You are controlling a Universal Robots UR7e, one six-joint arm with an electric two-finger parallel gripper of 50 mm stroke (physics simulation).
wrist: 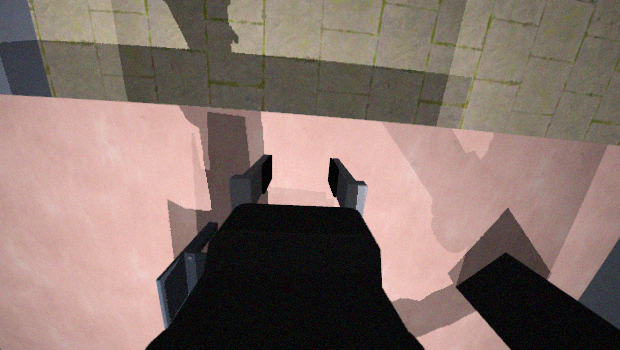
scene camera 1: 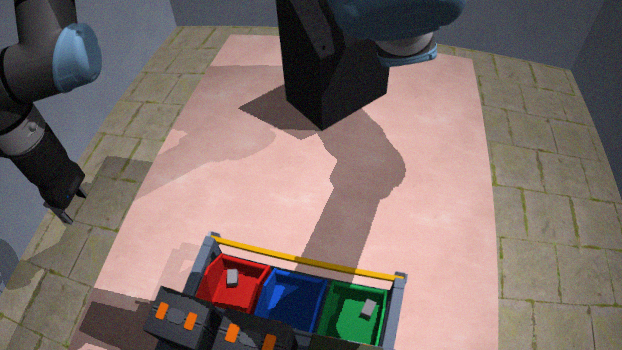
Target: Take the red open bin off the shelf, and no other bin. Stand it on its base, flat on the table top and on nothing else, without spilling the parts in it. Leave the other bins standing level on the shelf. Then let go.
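The red open bin stands at the left end of the shelf, with a grey part inside. The blue bin is beside it in the middle. The green bin, with a grey part in it, is at the right end. A yellow rail runs along the shelf's far side. My gripper is open and empty, in the air to the left of the shelf and well apart from the red bin. The bins do not show in the wrist view.
The pink table top extends beyond the shelf. Dark cases with orange latches are at the near side of the bins, partly cut off. A black pedestal stands at the back. A dark, blue-edged piece shows at lower left.
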